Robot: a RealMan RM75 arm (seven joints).
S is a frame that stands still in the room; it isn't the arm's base.
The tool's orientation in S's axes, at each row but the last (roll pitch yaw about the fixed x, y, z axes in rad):
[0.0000, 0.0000, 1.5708]
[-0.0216, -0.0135, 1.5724]
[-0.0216, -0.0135, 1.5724]
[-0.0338, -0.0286, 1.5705]
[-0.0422, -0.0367, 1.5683]
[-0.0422, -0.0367, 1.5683]
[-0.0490, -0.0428, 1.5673]
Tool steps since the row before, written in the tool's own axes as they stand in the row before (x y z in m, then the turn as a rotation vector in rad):
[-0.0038, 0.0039, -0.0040, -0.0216, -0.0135, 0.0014]
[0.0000, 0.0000, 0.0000, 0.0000, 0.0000, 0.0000]
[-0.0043, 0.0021, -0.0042, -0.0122, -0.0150, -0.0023]
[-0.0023, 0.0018, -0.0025, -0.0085, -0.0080, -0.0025]
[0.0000, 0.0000, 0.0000, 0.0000, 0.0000, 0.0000]
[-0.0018, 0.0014, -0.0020, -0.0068, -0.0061, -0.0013]
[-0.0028, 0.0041, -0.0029, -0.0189, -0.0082, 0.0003]
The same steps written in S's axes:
[-0.0039, -0.0038, -0.0040, 0.0135, -0.0216, 0.0014]
[0.0000, 0.0000, 0.0000, 0.0000, 0.0000, 0.0000]
[-0.0020, -0.0042, -0.0043, 0.0151, -0.0121, -0.0021]
[-0.0017, -0.0022, -0.0026, 0.0081, -0.0084, -0.0025]
[0.0000, 0.0000, 0.0000, 0.0000, 0.0000, 0.0000]
[-0.0013, -0.0017, -0.0021, 0.0061, -0.0068, -0.0013]
[-0.0040, -0.0027, -0.0032, 0.0081, -0.0189, -0.0001]

